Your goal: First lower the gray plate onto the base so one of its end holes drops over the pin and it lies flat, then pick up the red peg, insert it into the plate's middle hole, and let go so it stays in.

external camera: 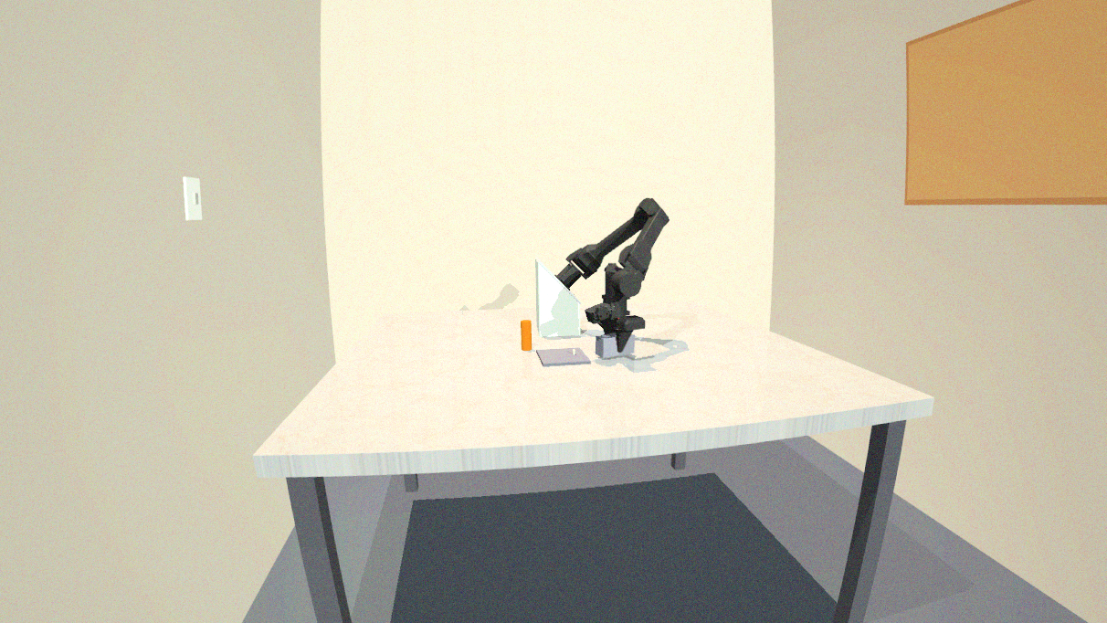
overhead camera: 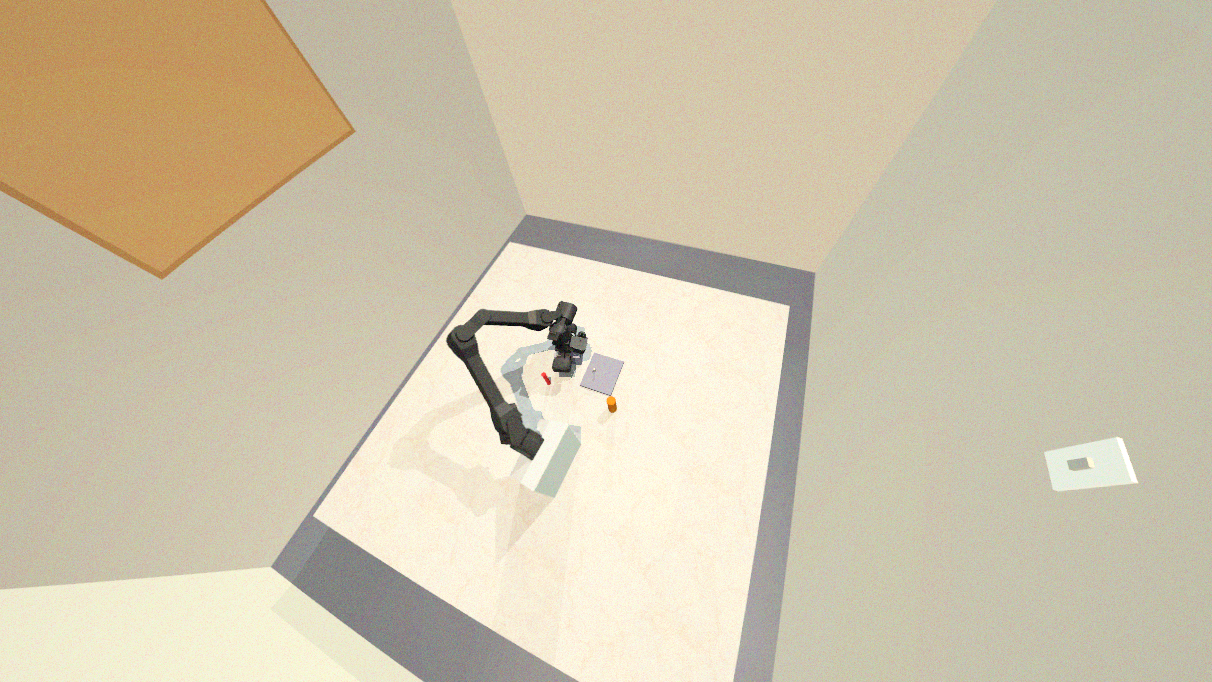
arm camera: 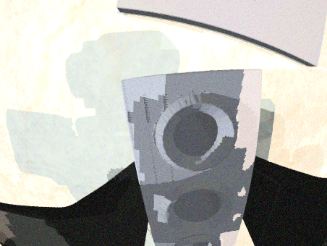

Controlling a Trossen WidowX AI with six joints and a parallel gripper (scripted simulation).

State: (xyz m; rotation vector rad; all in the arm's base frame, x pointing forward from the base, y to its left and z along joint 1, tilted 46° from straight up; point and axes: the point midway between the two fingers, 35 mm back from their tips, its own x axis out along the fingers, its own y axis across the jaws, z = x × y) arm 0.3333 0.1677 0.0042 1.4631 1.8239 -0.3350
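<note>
My gripper tip is 120 mm to the left of the base and 10 mm above it. Also, from my gripper tip: red peg (120 mm behind, 20 mm to the left, 20 mm above); then orange cylinder (230 mm to the right, 100 mm behind, 20 mm above); then gray plate (30 mm above).
</note>
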